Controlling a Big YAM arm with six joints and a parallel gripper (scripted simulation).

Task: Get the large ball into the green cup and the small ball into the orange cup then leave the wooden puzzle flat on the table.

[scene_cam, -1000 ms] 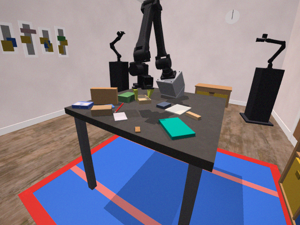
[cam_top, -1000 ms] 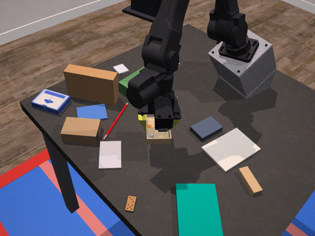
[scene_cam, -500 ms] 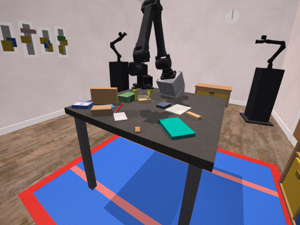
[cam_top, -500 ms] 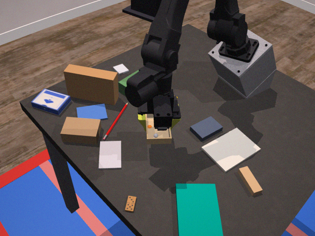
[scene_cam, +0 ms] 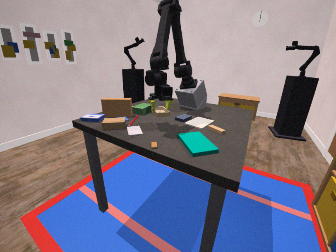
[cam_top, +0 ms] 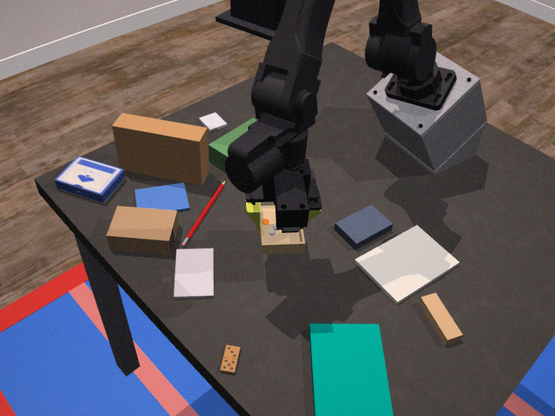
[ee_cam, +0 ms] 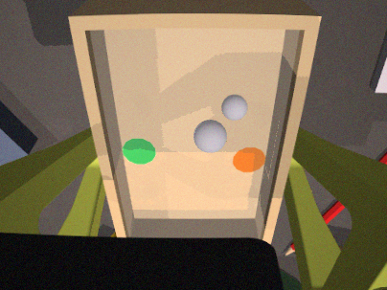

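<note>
Right now the wooden puzzle is 10 mm below my hand. From my hand the other things lie so: white tile (200 mm to the left, 120 mm behind, 80 mm below); yellow block (180 mm behind, 80 mm to the right, 60 mm below); red pencil (170 mm to the right, 80 mm below, 10 mm behind).
</note>
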